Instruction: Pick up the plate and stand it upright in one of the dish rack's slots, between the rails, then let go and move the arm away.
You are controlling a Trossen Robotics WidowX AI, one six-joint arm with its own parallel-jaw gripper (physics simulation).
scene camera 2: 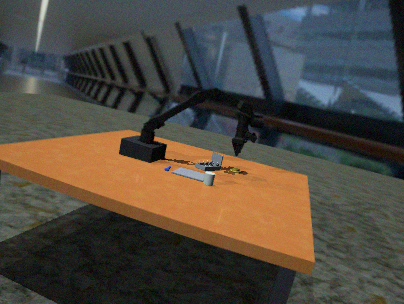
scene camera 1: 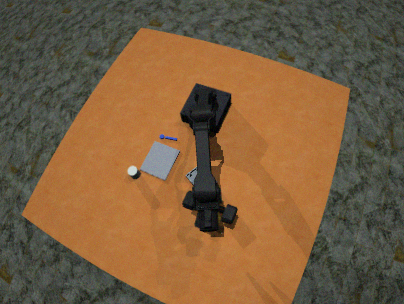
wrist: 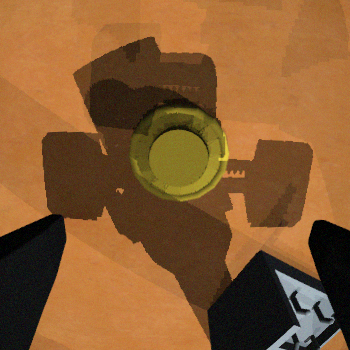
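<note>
The yellow round plate (scene camera 2: pixel 235 170) (wrist: pixel 178 155) lies flat on the table, its round inner face turned up in the wrist view. In scene camera 1 the arm hides it. The dish rack (scene camera 1: pixel 192 175) (scene camera 2: pixel 208 168) (wrist: pixel 245 300) is small and grey, with a taller panel at one end. It stands beside the plate, partly under the arm in scene camera 1 and partly behind a finger in the wrist view. My gripper (scene camera 1: pixel 208 212) (scene camera 2: pixel 237 153) (wrist: pixel 192 232) is wide open and empty, pointing down above the table near the plate. The fingers do not touch the plate.
A flat grey slab (scene camera 1: pixel 160 160) (scene camera 2: pixel 189 174) lies beside the rack. A white cup (scene camera 1: pixel 132 171) (scene camera 2: pixel 209 179) stands by its outer edge. A small blue utensil (scene camera 1: pixel 169 138) (scene camera 2: pixel 167 168) lies on the slab's arm-base side. The black arm base (scene camera 2: pixel 142 149) stands farther back.
</note>
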